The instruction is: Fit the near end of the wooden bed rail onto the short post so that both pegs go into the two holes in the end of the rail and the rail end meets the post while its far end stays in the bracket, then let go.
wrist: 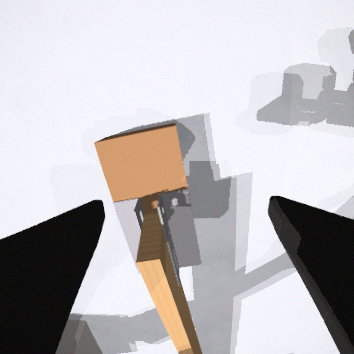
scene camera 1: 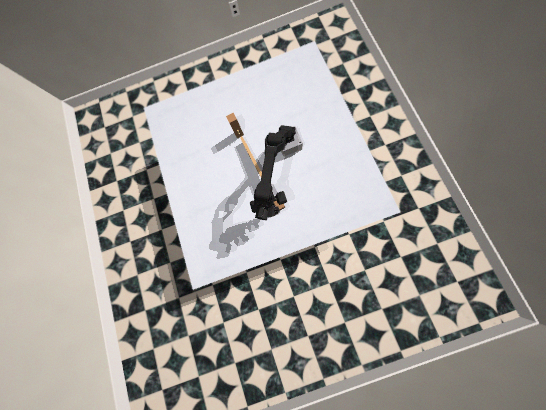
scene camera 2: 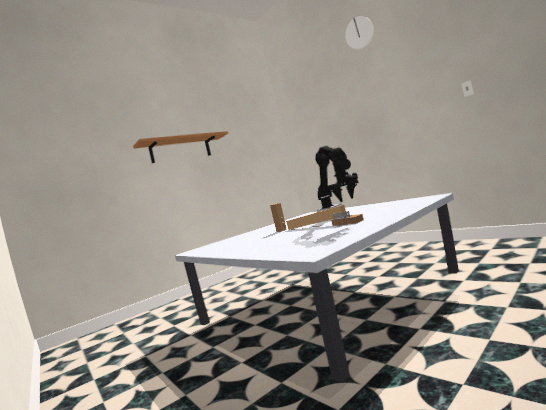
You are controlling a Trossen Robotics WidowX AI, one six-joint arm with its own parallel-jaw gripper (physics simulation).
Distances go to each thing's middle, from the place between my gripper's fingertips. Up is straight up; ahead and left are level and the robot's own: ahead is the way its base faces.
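Scene:
Looking at the wooden bed rail (wrist: 153, 260), I find it 8 cm below my hand and 27 cm to the right of it.

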